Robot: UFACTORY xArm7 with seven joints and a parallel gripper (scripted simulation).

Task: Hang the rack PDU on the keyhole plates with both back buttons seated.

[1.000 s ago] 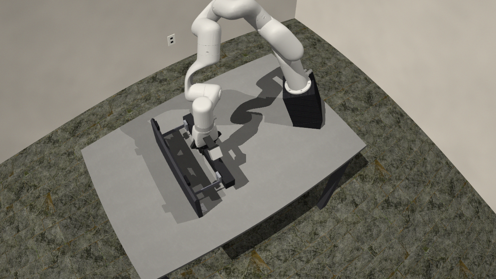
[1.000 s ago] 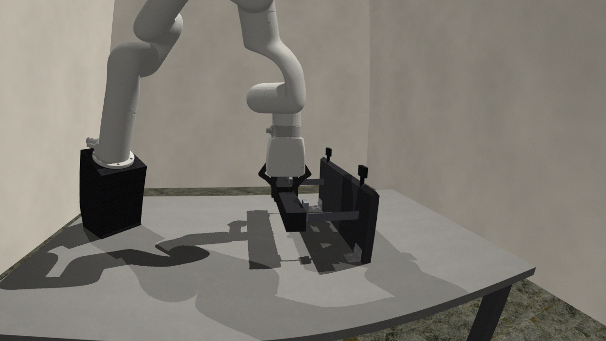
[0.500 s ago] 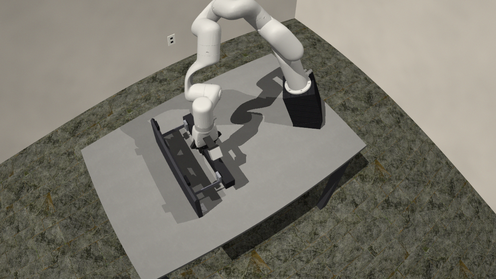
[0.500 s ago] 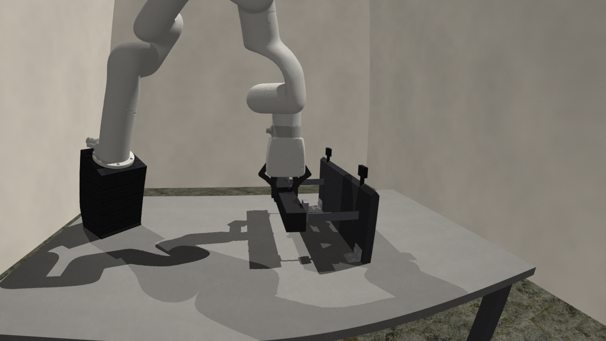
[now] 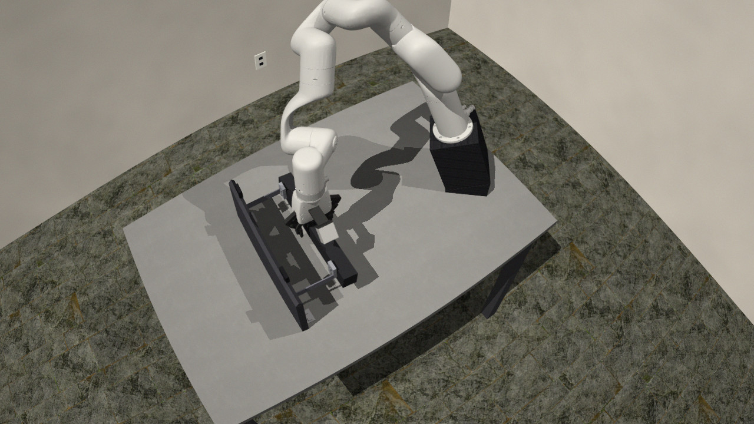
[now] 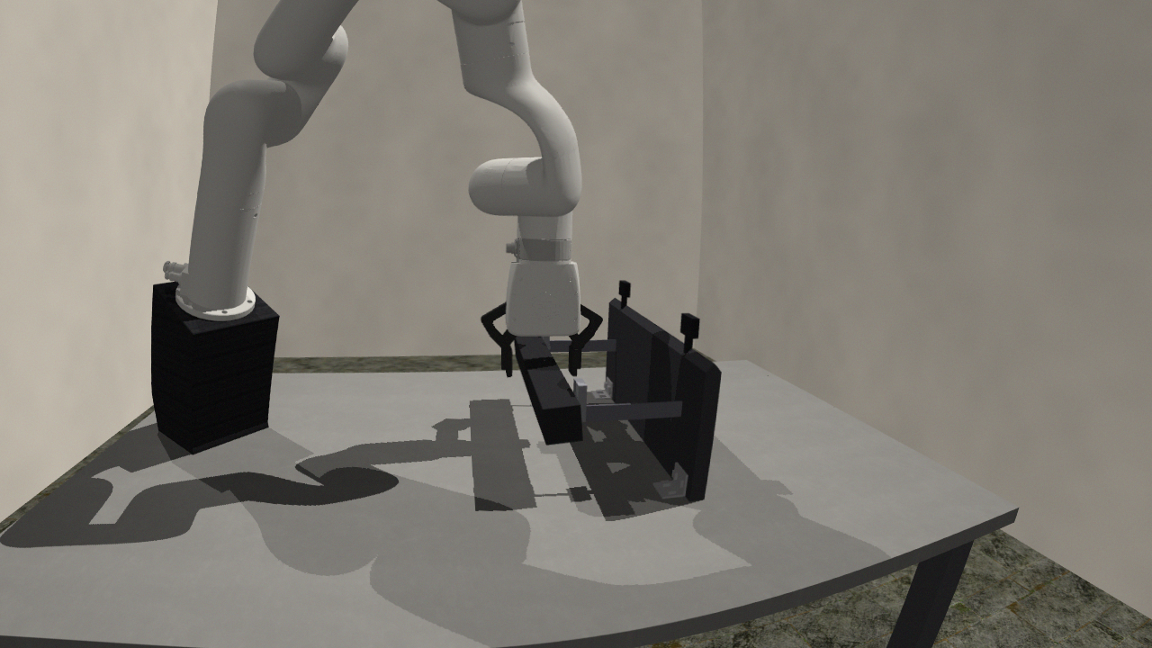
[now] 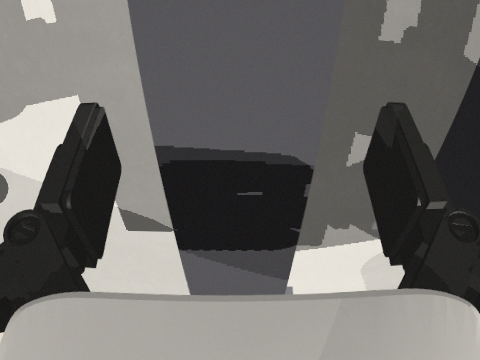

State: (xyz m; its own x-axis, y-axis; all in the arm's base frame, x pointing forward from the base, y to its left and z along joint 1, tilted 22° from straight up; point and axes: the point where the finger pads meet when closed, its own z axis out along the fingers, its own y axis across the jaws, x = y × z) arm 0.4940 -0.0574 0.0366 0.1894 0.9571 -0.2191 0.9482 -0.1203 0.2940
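Right now my hand is 20 mm short of the rack PDU and 10 mm above it. From my hand the other things lie so: upright panel: 160 mm ahead, 30 mm to the right, 30 mm below.
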